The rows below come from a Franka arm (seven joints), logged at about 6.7 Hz.
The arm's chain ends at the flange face. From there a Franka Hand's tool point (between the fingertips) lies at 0.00 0.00 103.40 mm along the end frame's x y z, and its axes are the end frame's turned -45 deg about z.
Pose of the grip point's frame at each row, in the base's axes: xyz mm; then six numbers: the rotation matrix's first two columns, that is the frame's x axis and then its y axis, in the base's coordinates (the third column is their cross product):
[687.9 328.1 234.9 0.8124 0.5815 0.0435 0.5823 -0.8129 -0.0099]
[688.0 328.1 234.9 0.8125 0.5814 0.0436 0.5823 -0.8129 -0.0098]
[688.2 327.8 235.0 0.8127 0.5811 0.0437 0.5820 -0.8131 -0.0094]
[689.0 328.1 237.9 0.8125 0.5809 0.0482 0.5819 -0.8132 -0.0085]
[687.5 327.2 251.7 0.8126 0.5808 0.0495 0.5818 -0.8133 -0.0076]
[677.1 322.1 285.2 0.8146 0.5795 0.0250 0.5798 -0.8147 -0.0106]
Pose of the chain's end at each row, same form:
[684.8 324.6 338.2 0.9862 -0.1636 0.0238 -0.1627 -0.9860 -0.0378]
[684.9 324.7 338.2 0.9863 -0.1637 0.0239 -0.1628 -0.9859 -0.0378]
[685.1 324.4 338.3 0.9862 -0.1640 0.0243 -0.1631 -0.9858 -0.0375]
[685.5 324.5 341.2 0.9860 -0.1643 0.0281 -0.1631 -0.9858 -0.0401]
[683.8 323.6 355.0 0.9860 -0.1644 0.0296 -0.1632 -0.9858 -0.0404]
[675.6 319.7 388.6 0.9860 -0.1663 0.0102 -0.1660 -0.9858 -0.0252]

